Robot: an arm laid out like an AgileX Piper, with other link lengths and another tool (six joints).
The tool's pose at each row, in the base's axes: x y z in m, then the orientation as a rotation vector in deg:
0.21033, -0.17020, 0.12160, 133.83, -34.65, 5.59
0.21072, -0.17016, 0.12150, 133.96, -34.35, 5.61
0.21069, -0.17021, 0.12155, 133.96, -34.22, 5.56
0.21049, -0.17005, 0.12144, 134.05, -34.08, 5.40
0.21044, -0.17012, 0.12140, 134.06, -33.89, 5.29
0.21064, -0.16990, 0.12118, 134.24, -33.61, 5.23
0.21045, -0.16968, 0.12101, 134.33, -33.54, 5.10
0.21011, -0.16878, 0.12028, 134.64, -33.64, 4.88
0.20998, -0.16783, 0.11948, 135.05, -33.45, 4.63
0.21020, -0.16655, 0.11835, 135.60, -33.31, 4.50
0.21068, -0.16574, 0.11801, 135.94, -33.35, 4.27
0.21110, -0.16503, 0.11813, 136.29, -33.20, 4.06
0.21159, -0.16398, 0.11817, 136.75, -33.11, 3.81
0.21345, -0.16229, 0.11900, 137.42, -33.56, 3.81
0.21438, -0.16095, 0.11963, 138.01, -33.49, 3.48
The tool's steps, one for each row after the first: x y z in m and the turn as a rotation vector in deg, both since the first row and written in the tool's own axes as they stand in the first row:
0.00031, -0.00026, 0.00001, 0.08, 0.08, -0.23
0.00031, -0.00019, 0.00001, 0.06, 0.09, -0.33
0.00004, -0.00027, 0.00000, 0.09, 0.01, -0.49
0.00002, -0.00023, 0.00009, 0.05, -0.01, -0.66
0.00006, -0.00059, 0.00008, 0.17, 0.00, -0.90
-0.00024, -0.00075, 0.00008, 0.22, -0.09, -1.00
-0.00107, -0.00163, 0.00007, 0.48, -0.33, -1.03
-0.00175, -0.00268, 0.00005, 0.79, -0.53, -1.30
-0.00233, -0.00430, 0.00002, 1.27, -0.69, -1.51
-0.00230, -0.00525, -0.00031, 1.56, -0.93, -1.60
-0.00218, -0.00581, -0.00091, 1.83, -1.10, -1.81
-0.00215, -0.00668, -0.00168, 2.21, -1.34, -2.01
-0.00098, -0.00807, -0.00359, 2.91, -1.61, -1.79
-0.00053, -0.00895, -0.00504, 3.40, -1.94, -2.01

